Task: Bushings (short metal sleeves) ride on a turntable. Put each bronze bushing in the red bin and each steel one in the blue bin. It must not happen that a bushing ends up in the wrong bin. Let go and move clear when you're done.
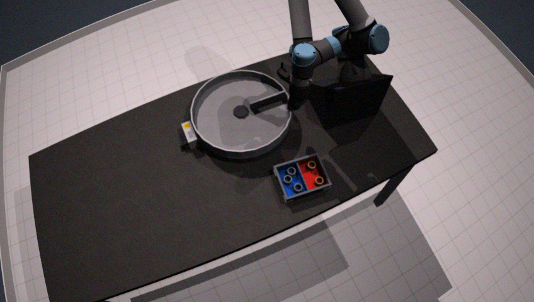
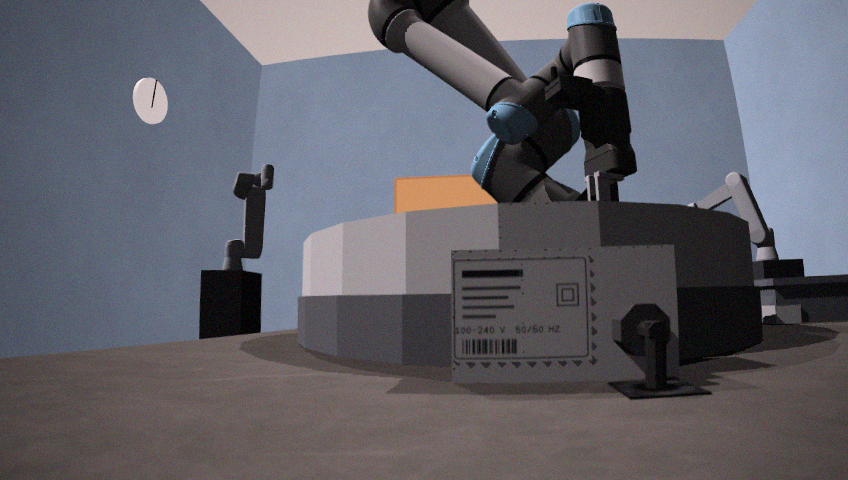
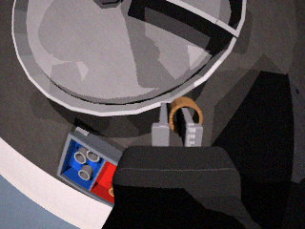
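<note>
The red bin lies 23 cm to the left of my hand, 14 cm below it and 8 cm ahead of it. Also, from my hand: grey turntable (16 cm ahead, 14 cm to the right, 11 cm below).
</note>
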